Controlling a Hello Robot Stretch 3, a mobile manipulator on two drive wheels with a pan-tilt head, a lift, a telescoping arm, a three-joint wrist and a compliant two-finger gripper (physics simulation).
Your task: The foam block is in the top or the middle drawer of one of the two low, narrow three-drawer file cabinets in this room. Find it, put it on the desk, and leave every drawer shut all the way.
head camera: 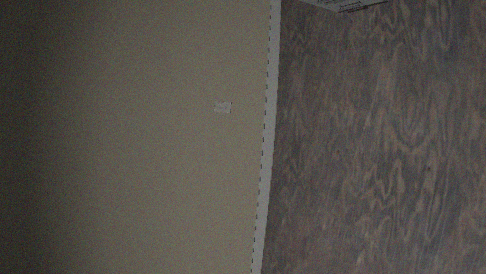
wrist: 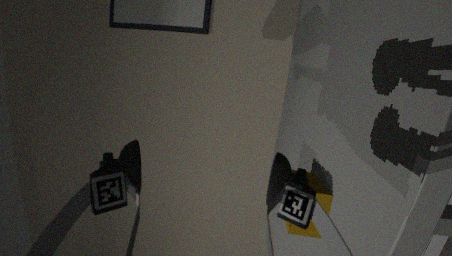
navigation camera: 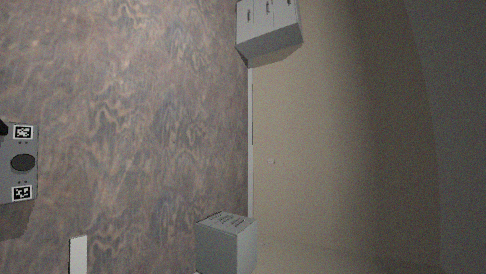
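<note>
My gripper [wrist: 206, 165] is open in the wrist view, with bare wall showing between its fingertips. A yellow block [wrist: 325, 202], which looks like the foam block, is at the white desk top [wrist: 350, 107], partly hidden behind the right finger and not between the fingers. One low grey three-drawer cabinet [navigation camera: 270, 44] shows at the top of the navigation view, the other cabinet [navigation camera: 217, 250] at the bottom. Their visible drawer fronts look flush. Part of a cabinet [head camera: 345, 5] shows at the top edge of the head view.
My base [navigation camera: 29, 172] is at the left of the navigation view. A white slab [navigation camera: 78, 255] stands at the bottom left. A wall with an outlet [head camera: 223, 107] [navigation camera: 270, 161] runs beside the wooden floor [head camera: 380, 140] [navigation camera: 140, 125]. A dark picture frame [wrist: 160, 28] hangs on the wall.
</note>
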